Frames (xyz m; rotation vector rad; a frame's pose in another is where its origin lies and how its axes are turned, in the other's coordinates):
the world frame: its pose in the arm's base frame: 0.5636 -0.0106 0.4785 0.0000 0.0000 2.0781
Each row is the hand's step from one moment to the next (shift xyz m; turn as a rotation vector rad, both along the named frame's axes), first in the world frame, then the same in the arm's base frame.
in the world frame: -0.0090 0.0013 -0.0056 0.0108 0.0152 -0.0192
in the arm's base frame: 0.0032 -0.0085 -0.0056 -0.0185 0.0021 -0.0192
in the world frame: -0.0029 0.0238 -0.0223 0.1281 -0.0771 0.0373
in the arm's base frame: -0.0194 -0.0141 -0.0223 0.0052 0.1494 0.0373
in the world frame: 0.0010 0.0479 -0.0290 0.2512 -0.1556 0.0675
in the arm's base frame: -0.0424 -0.0224 -0.0290 0.0140 0.2952 0.0675
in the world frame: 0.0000 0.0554 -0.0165 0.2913 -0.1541 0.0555
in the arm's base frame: -0.0484 -0.0269 -0.0165 -0.0068 0.3295 0.0555
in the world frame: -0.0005 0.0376 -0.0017 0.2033 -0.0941 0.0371
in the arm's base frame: -0.0326 -0.0187 -0.0017 -0.0165 0.2234 0.0371
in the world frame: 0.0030 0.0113 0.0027 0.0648 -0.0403 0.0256
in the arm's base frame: -0.0113 -0.0029 0.0027 0.0037 0.0762 0.0256
